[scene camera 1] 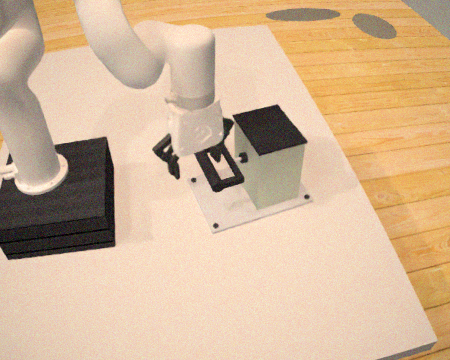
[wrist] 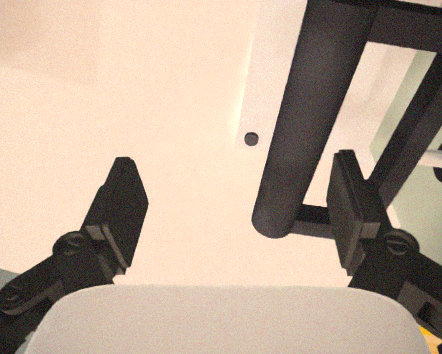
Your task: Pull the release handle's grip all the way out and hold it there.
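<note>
The release handle is a black rectangular frame whose thick round grip (scene camera 1: 206, 171) (wrist: 315, 115) is on the side away from the pale green housing (scene camera 1: 280, 175) (wrist: 420, 202). A short white rod (wrist: 432, 158) shows at the right edge of the wrist view, by the housing. My gripper (scene camera 1: 196, 166) (wrist: 233, 177) is open and empty at the handle's far end in the scene view. In the wrist view the grip's end lies between the two fingers, nearer the right one. The right finger overlaps the handle's side arm and appears between the grip and the frame's rear bar. Whether it touches is unclear.
The housing has a black top (scene camera 1: 270, 129) and stands on a white base plate (scene camera 1: 225, 220) (wrist: 260, 90) with dark screws. The arm's black pedestal (scene camera 1: 55, 185) stands at the left. The pale table's (scene camera 1: 225, 290) right edge borders a wooden floor (scene camera 1: 380, 115).
</note>
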